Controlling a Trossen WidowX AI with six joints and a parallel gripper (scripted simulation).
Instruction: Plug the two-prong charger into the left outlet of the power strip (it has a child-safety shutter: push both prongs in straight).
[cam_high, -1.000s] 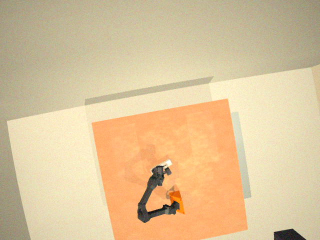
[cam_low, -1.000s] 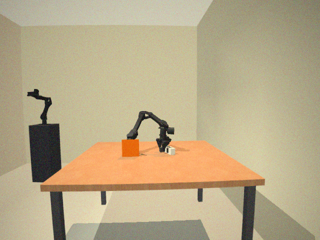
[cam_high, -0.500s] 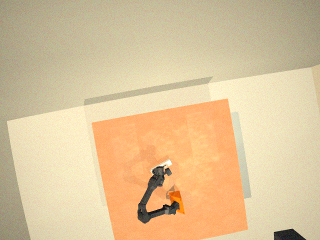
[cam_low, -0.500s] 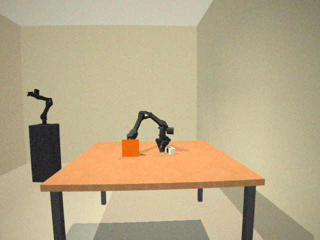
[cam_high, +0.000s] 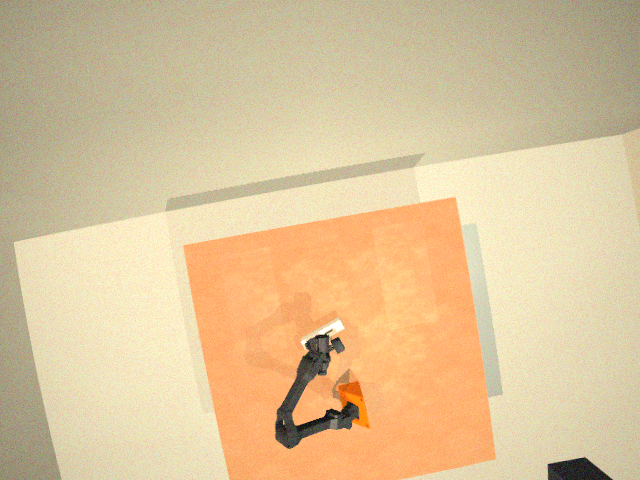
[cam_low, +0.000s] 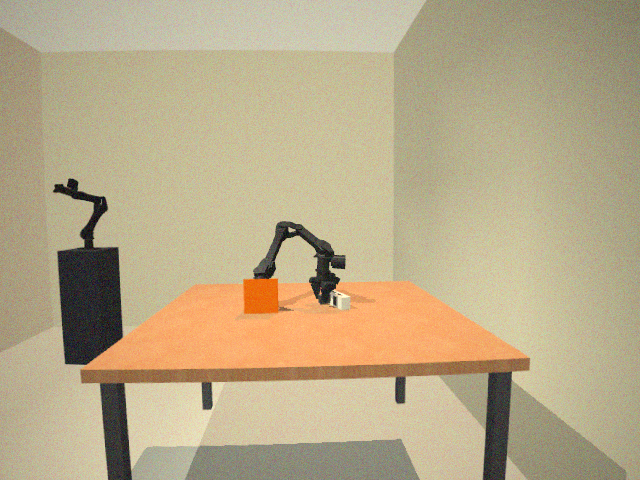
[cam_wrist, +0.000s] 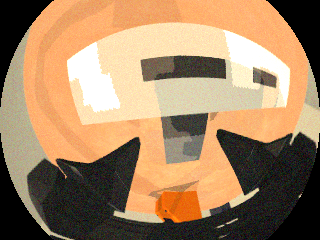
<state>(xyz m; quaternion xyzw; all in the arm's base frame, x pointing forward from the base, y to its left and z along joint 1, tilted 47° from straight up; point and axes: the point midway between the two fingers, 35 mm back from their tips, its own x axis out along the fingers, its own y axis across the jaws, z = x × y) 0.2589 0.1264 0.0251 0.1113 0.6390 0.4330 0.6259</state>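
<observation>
My gripper tip is 3 cm short of the two-prong charger, 2 cm to the right of it and 1 cm below it.
</observation>
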